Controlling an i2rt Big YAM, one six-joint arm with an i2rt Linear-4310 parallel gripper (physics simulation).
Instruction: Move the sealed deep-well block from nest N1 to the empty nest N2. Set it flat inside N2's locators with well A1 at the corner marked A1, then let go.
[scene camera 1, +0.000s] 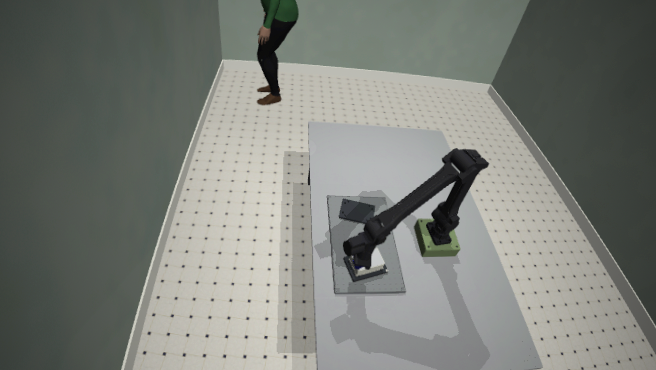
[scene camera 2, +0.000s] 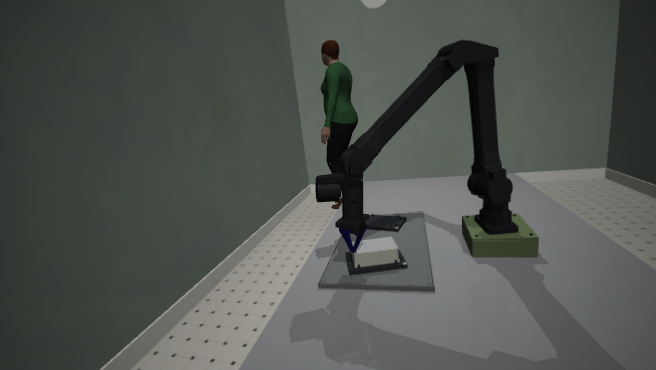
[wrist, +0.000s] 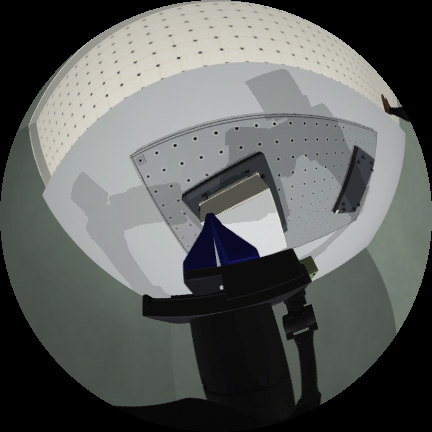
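Pixels of known places: gripper, fingertip midpoint: (scene camera 1: 356, 268) (scene camera 2: 353, 252) (wrist: 209, 216); arm's base, origin of the base link: (scene camera 1: 438, 233) (scene camera 2: 495, 225).
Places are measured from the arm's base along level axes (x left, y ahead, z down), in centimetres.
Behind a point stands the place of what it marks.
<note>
The white-topped, cream-sided deep-well block (scene camera 1: 377, 260) @(y 33.7, x 9.1, z -0.4 cm) (scene camera 2: 376, 257) @(y 37.1, x 12.0, z 1.5 cm) (wrist: 255, 220) @(y 40.5, x 6.9, z -0.4 cm) sits in a dark nest (scene camera 1: 371, 276) @(y 36.9, x 13.8, z 4.0 cm) (scene camera 2: 377, 269) @(y 37.2, x 13.8, z 4.2 cm) (wrist: 225, 174) @(y 45.4, x 8.1, z 3.8 cm) at the near end of the grey perforated plate. Whether it lies fully flat is too small to tell. The other dark nest (scene camera 1: 356, 210) @(y 33.6, x -21.6, z 3.8 cm) (scene camera 2: 386, 222) @(y 31.4, x -19.4, z 3.8 cm) (wrist: 356, 180) @(y 34.8, x -19.8, z 3.8 cm) is empty at the far end. My gripper (scene camera 2: 353, 250) @(y 43.5, x 11.4, z -0.4 cm) (wrist: 209, 216) @(y 43.5, x 11.4, z -0.4 cm) points down with its blue fingers shut and nothing between them. Its tips are at the block's left end in the second scene view; contact cannot be told. The A1 marks are not readable.
The perforated plate (scene camera 1: 345, 287) @(y 48.7, x 16.4, z 5.0 cm) (scene camera 2: 425, 252) @(y 22.2, x 4.5, z 5.0 cm) (wrist: 169, 161) @(y 49.8, x 13.7, z 5.0 cm) lies on the grey table (scene camera 1: 380, 150) @(y 5.0, x -66.6, z 6.3 cm) (scene camera 2: 575, 305) @(y -3.8, x 31.2, z 6.3 cm) (wrist: 190, 95) @(y 56.3, x 7.7, z 6.3 cm). The arm stands on a green base block (scene camera 1: 431, 250) @(y 6.7, x 7.6, z 0.9 cm) (scene camera 2: 505, 246) @(y 0.7, x 8.6, z 2.9 cm) (wrist: 311, 267) @(y 7.0, x -7.9, z 1.7 cm) to the right. A person in green (scene camera 1: 282, 10) (scene camera 2: 341, 100) stands beyond the table.
</note>
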